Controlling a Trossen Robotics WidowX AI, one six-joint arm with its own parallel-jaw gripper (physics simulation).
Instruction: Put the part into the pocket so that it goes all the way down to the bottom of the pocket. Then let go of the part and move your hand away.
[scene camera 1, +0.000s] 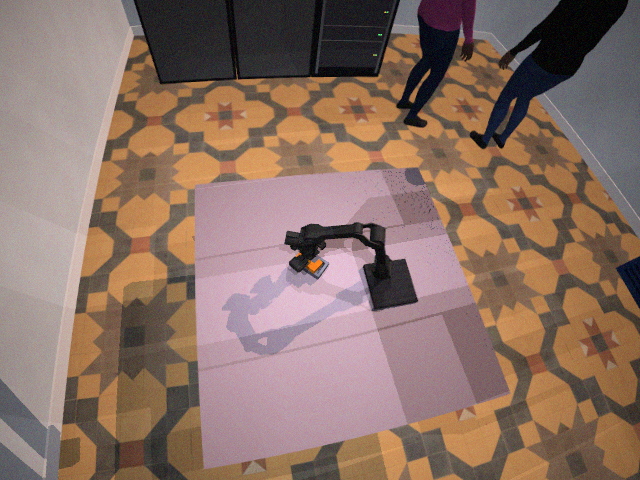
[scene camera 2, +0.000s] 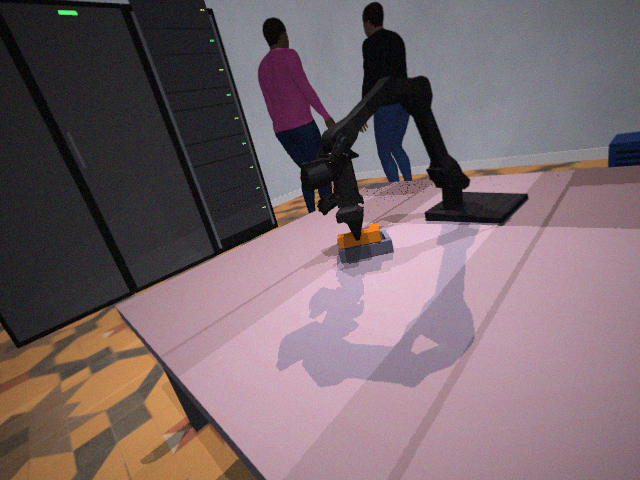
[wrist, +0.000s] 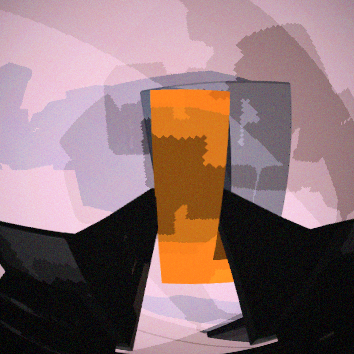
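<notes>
In the wrist view I can see my gripper too. It is carrying an orange part, and that part touches nothing else. A grey pocket block is also there for me to see.
</notes>
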